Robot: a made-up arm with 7 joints.
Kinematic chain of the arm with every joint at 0, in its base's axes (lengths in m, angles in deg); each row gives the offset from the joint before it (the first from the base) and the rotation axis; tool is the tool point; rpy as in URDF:
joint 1: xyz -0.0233 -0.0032 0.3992 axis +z
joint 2: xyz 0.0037 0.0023 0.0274 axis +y
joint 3: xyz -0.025 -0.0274 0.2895 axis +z
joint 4: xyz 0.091 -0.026 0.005 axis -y
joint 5: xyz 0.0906 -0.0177 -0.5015 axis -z
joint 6: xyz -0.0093 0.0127 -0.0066 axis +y
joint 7: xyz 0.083 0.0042 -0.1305 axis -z
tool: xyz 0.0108 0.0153 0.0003 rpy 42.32 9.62 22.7
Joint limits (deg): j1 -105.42..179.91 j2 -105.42..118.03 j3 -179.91..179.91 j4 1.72..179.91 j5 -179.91..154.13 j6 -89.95..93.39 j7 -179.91..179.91
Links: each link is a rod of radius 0.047 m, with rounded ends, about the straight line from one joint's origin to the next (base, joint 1, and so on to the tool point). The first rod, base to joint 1, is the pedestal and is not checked.
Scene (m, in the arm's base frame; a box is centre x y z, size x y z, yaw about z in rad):
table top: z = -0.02
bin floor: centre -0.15 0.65 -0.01 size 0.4 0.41 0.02 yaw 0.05
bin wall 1: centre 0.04 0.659 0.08 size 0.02 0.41 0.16 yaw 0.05
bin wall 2: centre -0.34 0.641 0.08 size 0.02 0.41 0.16 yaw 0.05
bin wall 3: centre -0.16 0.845 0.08 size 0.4 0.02 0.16 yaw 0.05
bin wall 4: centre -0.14 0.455 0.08 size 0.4 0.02 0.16 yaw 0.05
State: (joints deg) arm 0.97 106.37 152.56 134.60 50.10 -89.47 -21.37
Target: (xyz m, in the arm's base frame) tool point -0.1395 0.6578 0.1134
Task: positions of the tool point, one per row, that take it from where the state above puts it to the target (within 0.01 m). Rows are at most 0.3 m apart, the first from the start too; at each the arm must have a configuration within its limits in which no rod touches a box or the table.
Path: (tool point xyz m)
1: 0.6102 0.4393 0.4350
2: 0.3973 0.6187 0.4298
3: 0.1293 0.6982 0.3957
4: -0.1394 0.6578 0.3385
5: -0.1418 0.6700 0.2272
6: -0.1396 0.6578 0.1134

